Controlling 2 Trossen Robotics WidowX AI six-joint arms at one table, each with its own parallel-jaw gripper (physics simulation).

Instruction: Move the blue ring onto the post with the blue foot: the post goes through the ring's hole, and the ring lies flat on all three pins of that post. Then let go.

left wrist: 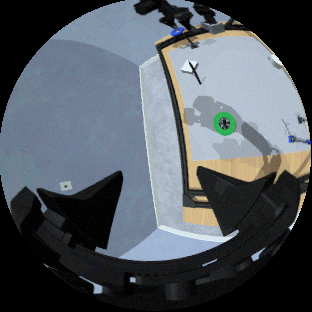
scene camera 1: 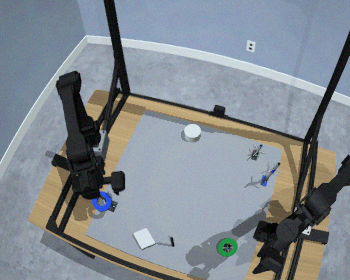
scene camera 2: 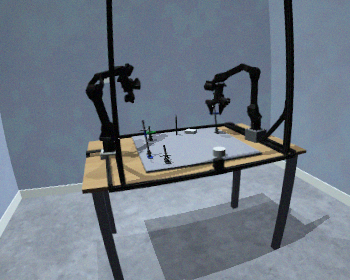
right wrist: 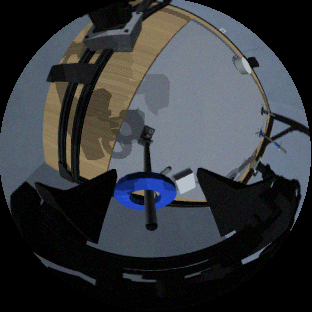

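Pixels of known places: left gripper, between the fingertips: (left wrist: 160, 172) (scene camera 1: 255, 264); right gripper, between the fingertips: (left wrist: 183, 30) (scene camera 1: 106, 195) (scene camera 2: 215, 114) (right wrist: 157, 172); left arm's base, origin of its link: (scene camera 2: 109, 150) (right wrist: 257, 165); right arm's base, origin of its link: (scene camera 1: 92, 140) (scene camera 2: 255, 129).
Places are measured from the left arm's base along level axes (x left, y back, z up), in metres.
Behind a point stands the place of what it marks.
Observation:
The blue ring (scene camera 1: 102, 208) {x 0.276, y -0.687, z 0.113 m} (scene camera 2: 215, 113) {x 0.220, y -0.699, z 0.118 m} (left wrist: 172, 33) {x 0.278, y -0.695, z 0.112 m} (right wrist: 124, 195) {x 0.260, y -0.724, z 0.118 m} is high around a tall black post with a dark foot (right wrist: 146, 134) {x 0.213, y -0.713, z 0.005 m}, which passes through its hole. The post with the blue foot (scene camera 1: 264, 180) {x -0.106, y -0.221, z 0.003 m} (scene camera 2: 149, 156) {x -0.122, y -0.217, z -0.012 m} (left wrist: 292, 139) stands across the mat, at the right in scene camera 1, with no ring on it. My right gripper (scene camera 2: 218, 111) {x 0.224, y -0.702, z 0.108 m} (right wrist: 157, 172) {x 0.224, y -0.702, z 0.108 m} is open, its fingers spread on either side of the blue ring. My left gripper (scene camera 2: 135, 91) (left wrist: 160, 172) {x 0.287, y -0.160, z 0.250 m} is open and empty, high over its own end of the table.
A green ring (scene camera 1: 220, 248) {x 0.220, y -0.275, z 0.031 m} (left wrist: 216, 123) {x 0.231, y -0.251, z 0.029 m} surrounds another post near my left arm. A short dark post (scene camera 1: 255, 154) {x -0.200, y -0.295, z 0.005 m} (scene camera 2: 167, 157) {x -0.210, y -0.298, z 0.006 m} stands near the blue-footed one. A white box (scene camera 1: 144, 238) {x 0.286, y -0.538, z 0.001 m} (right wrist: 185, 183) {x 0.285, y -0.543, z 0.001 m}, a thin black post (scene camera 1: 172, 241) {x 0.266, y -0.433, z 0.068 m} (scene camera 2: 176, 125) {x 0.259, y -0.435, z 0.048 m} and a white cylinder (scene camera 1: 192, 132) {x -0.185, y -0.565, z 0.016 m} (scene camera 2: 219, 151) {x -0.222, y -0.559, z 0.012 m} stand on the mat.

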